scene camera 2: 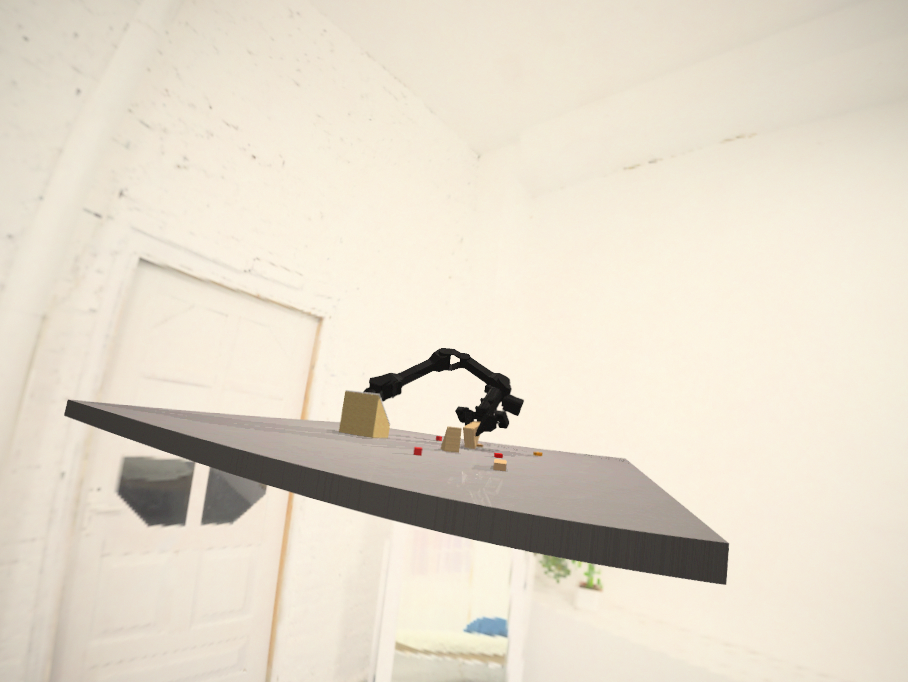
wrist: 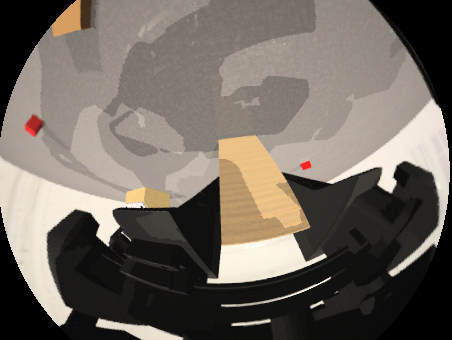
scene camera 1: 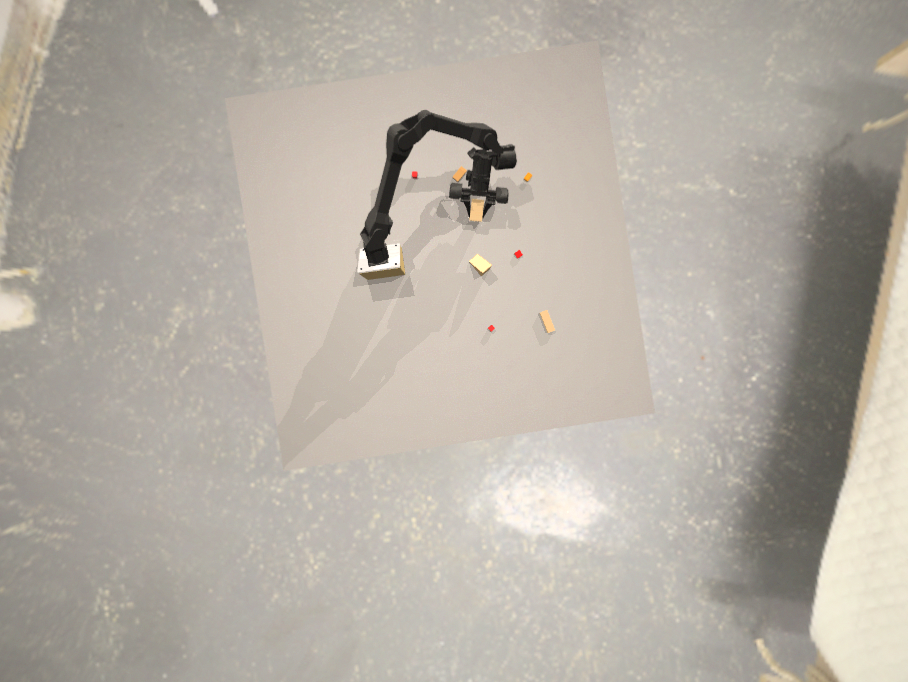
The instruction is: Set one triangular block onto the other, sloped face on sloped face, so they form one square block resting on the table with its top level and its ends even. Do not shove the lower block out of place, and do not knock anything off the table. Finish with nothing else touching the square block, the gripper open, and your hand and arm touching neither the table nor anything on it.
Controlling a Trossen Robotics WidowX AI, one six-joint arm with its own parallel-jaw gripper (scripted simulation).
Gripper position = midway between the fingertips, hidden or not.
My gripper (scene camera 1: 475, 217) carries a triangular block (wrist: 256, 203).
My gripper is seen too in scene camera 2 (scene camera 2: 470, 434) and in the wrist view (wrist: 244, 177).
